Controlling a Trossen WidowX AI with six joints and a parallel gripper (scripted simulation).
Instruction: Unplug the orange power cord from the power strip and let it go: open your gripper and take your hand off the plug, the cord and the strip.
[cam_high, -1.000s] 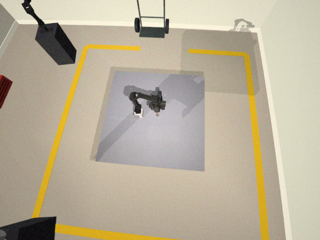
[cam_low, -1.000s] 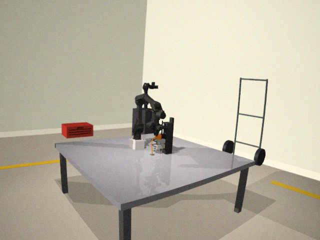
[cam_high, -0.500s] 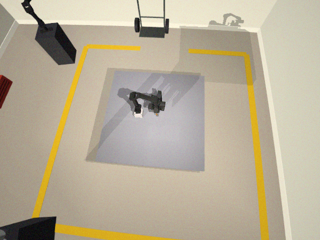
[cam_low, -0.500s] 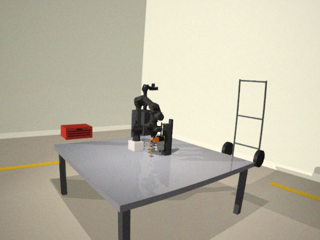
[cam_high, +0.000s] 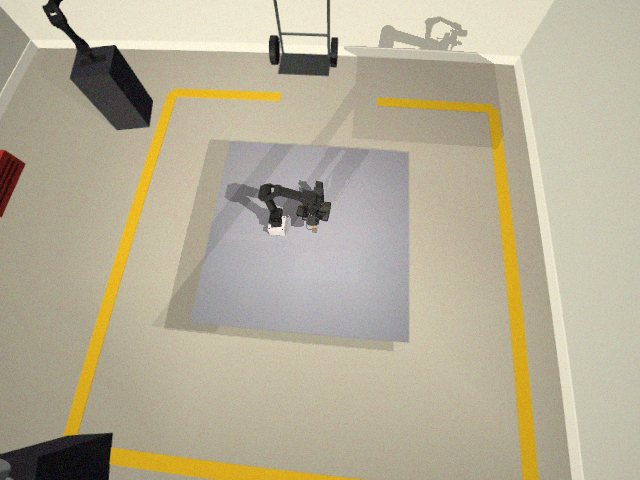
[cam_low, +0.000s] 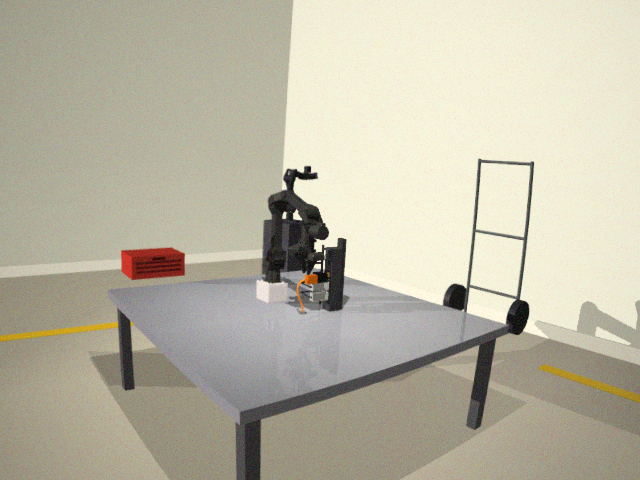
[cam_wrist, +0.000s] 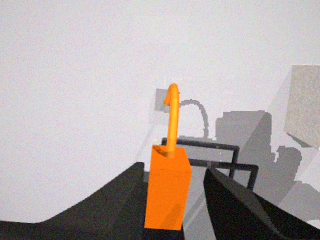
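The orange plug is 4 cm to the left of my gripper tip, 1 cm below it and 1 cm ahead of it.
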